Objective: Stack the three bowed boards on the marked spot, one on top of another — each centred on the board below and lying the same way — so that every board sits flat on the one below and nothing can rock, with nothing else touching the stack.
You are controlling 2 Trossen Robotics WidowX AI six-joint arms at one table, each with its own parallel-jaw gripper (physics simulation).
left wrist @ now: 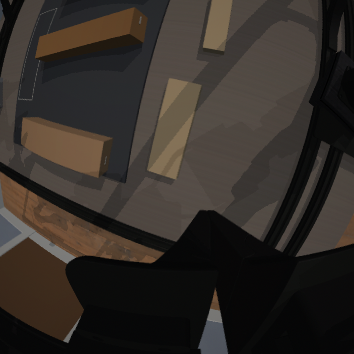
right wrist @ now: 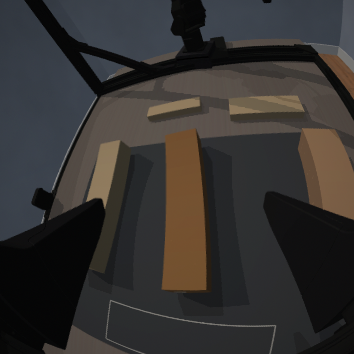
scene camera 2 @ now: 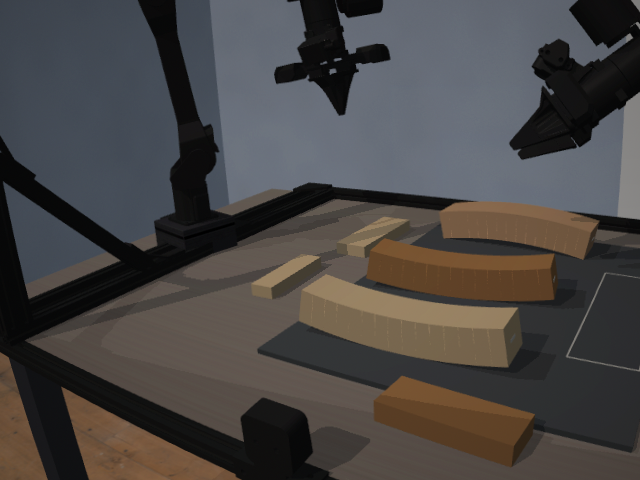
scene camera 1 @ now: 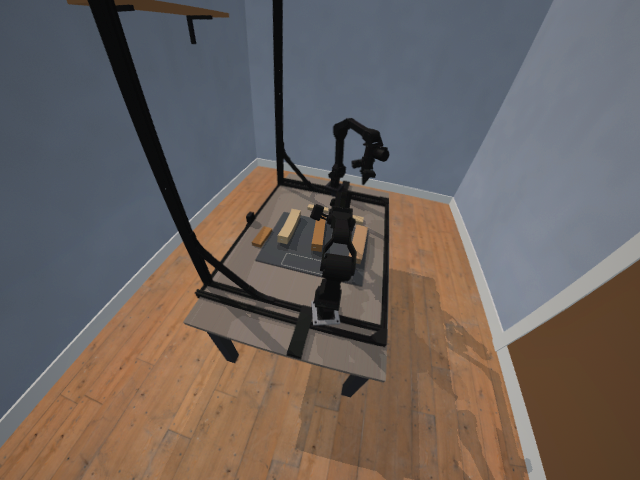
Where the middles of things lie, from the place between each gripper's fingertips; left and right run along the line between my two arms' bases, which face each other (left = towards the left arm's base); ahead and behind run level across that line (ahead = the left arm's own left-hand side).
Labels:
I see the tan bowed board (scene camera 2: 565,232) 170 mm ahead of my right hand, 20 mm to the left of it and 150 mm below it. The rest, counted from my right hand: pale bowed board (scene camera 2: 481,336): 190 mm behind, 80 mm to the left, 150 mm below; dark brown bowed board (scene camera 2: 481,277): 40 mm behind, 60 mm to the left, 150 mm below; brown block (scene camera 2: 498,433): 320 mm behind, 170 mm below.
Now: the tan bowed board 1 cm behind my left hand, 29 cm to the right of it and 17 cm below it. From my left hand the other things lie so: pale bowed board: 37 cm behind, 22 cm to the right, 17 cm below; then dark brown bowed board: 21 cm behind, 25 cm to the right, 17 cm below; then brown block: 49 cm behind, 31 cm to the right, 19 cm below.

